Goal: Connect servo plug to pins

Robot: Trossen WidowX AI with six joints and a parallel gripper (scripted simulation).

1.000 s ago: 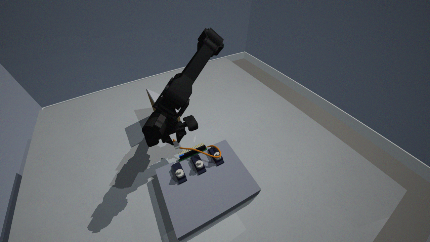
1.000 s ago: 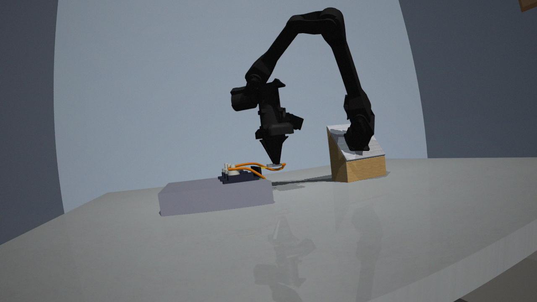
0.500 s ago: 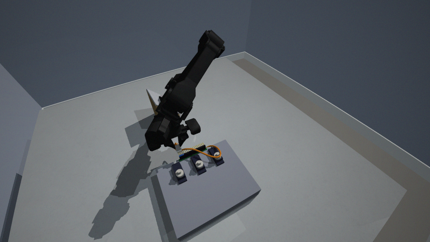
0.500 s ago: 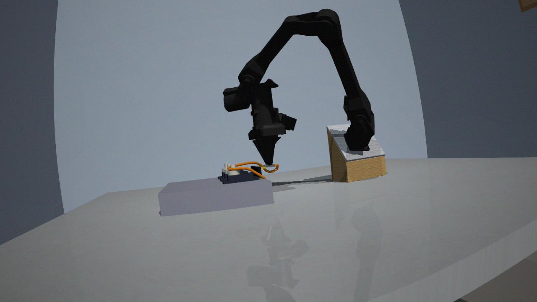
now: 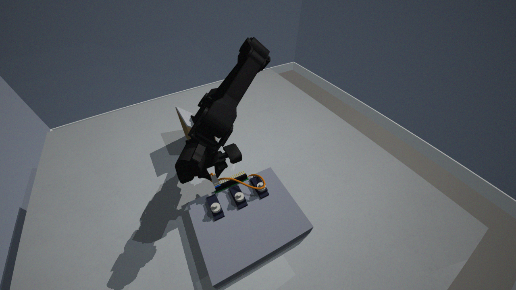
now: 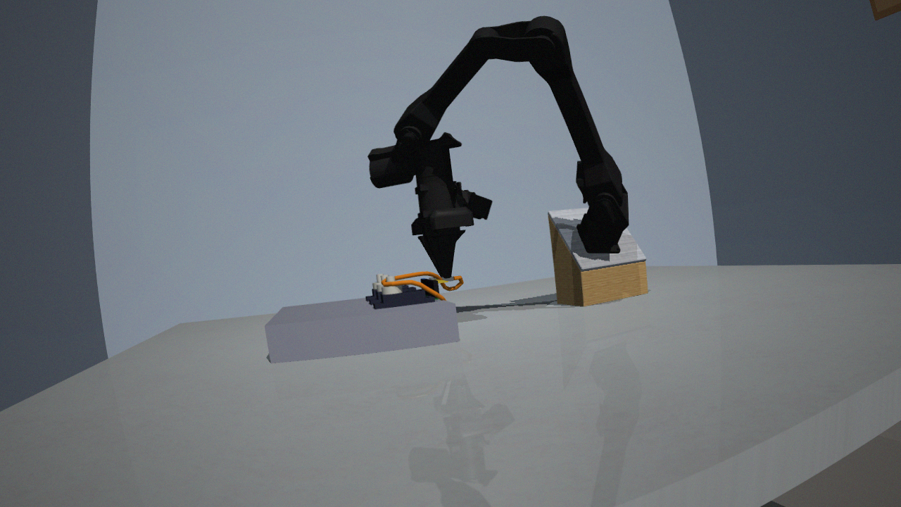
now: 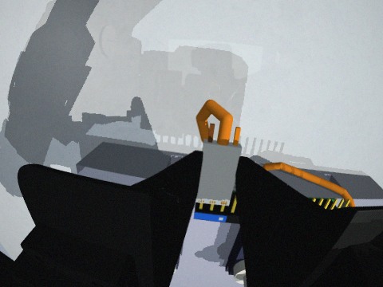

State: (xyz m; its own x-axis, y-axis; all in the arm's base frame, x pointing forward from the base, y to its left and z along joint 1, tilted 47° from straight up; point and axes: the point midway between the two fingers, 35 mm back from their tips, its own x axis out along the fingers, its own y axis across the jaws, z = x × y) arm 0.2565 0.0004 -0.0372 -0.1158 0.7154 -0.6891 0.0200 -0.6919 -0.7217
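The blue band lies 40 mm ahead of my gripper tip. Also, from my gripper tip: grey holder block (190 mm ahead, 50 mm to the left, 50 mm below).
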